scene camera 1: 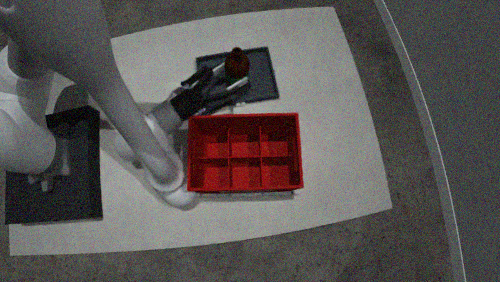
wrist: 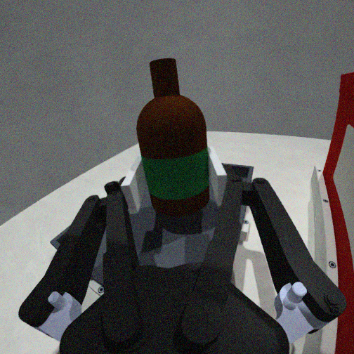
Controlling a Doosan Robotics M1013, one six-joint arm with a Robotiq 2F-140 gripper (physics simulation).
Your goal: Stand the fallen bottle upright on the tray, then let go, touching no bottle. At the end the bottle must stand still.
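Observation:
A brown bottle with a green band is close to upright, neck up, over the dark tray at the back of the table. In the wrist view it leans slightly to the left. My gripper reaches in from the left and front and is shut on the bottle, one pale fingertip on each side of its lower body. Whether the bottle's base touches the tray cannot be told; a dark shadow lies just under it in the wrist view.
A red crate with several compartments stands close in front of the tray, beside the gripper and wrist. A black box stands at the left under the arm. The pale table ends a short way behind the tray.

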